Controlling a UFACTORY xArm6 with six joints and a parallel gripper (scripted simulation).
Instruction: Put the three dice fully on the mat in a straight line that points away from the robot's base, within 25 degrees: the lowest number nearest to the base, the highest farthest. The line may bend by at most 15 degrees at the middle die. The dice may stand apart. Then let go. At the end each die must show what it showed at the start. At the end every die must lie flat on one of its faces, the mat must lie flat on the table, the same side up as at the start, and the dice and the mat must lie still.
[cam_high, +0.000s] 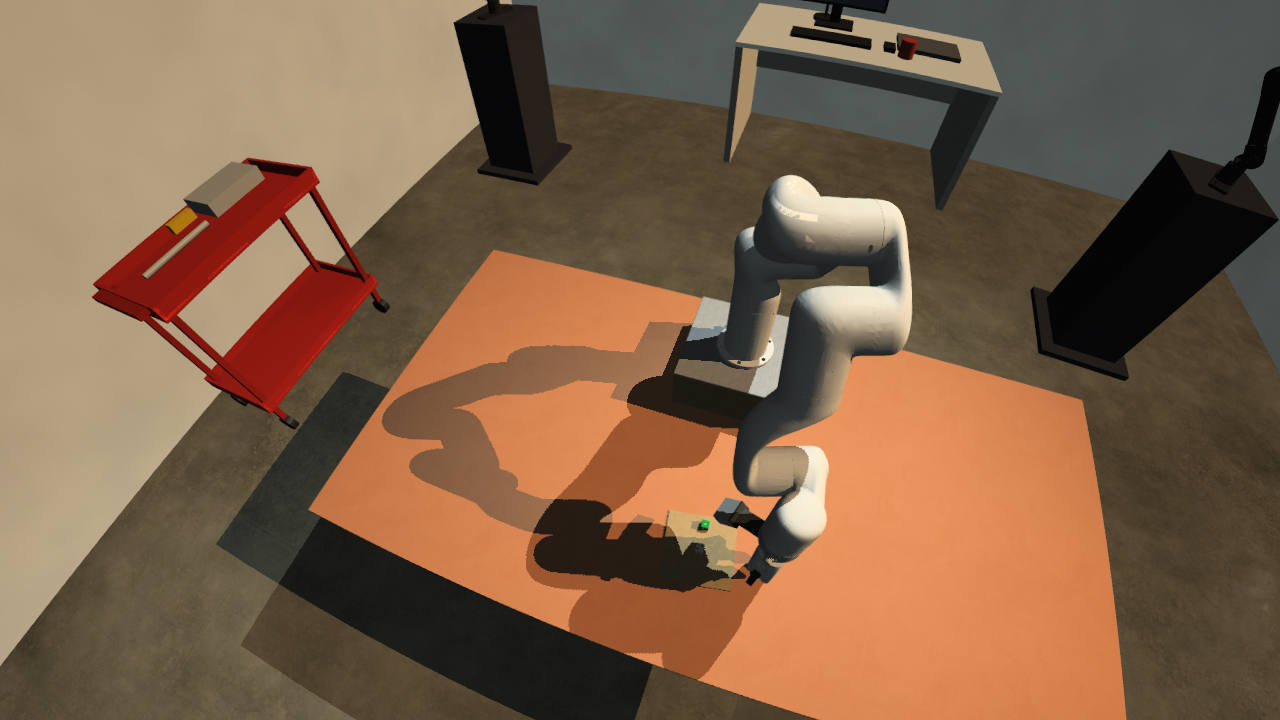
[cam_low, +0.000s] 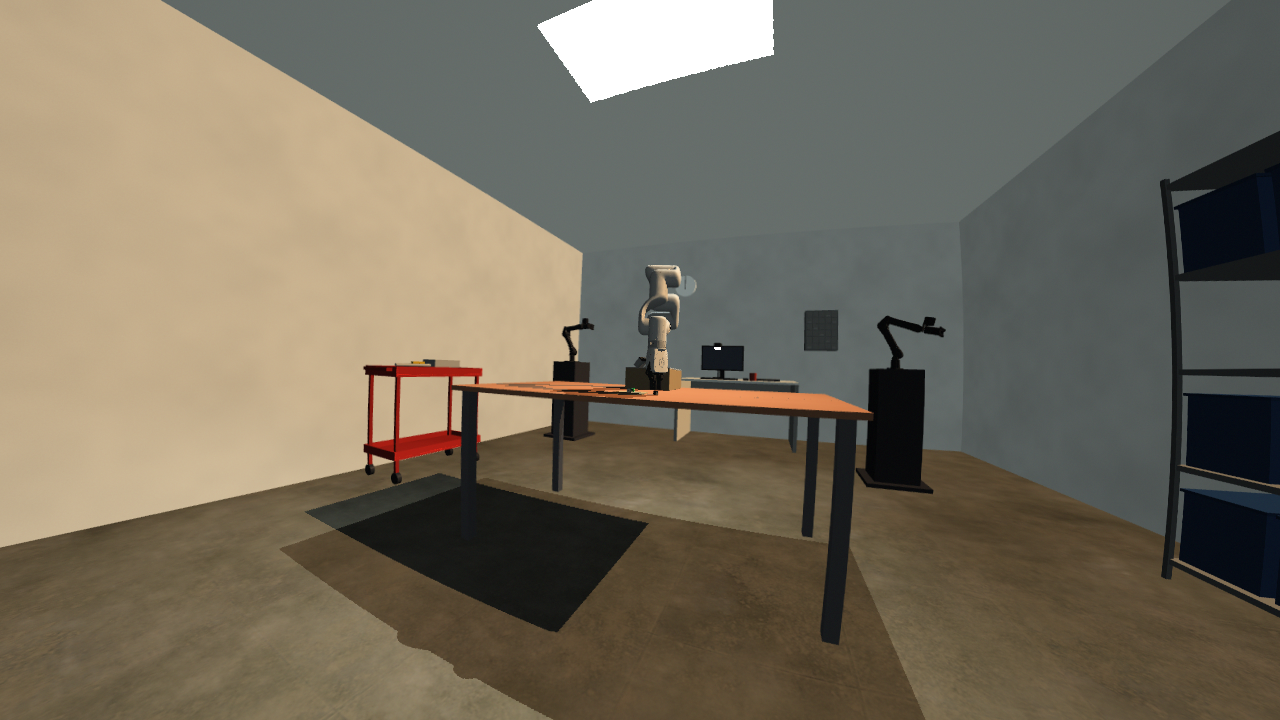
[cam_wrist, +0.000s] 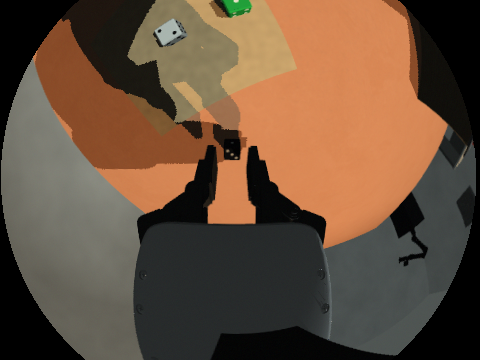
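My hand is 30 mm above the black die. Round my hand: green die (120 mm to the right, 40 mm behind, 30 mm below); white die (120 mm to the right, 30 mm below, 10 mm ahead); tan mat (120 mm to the right, 40 mm below, 10 mm ahead).
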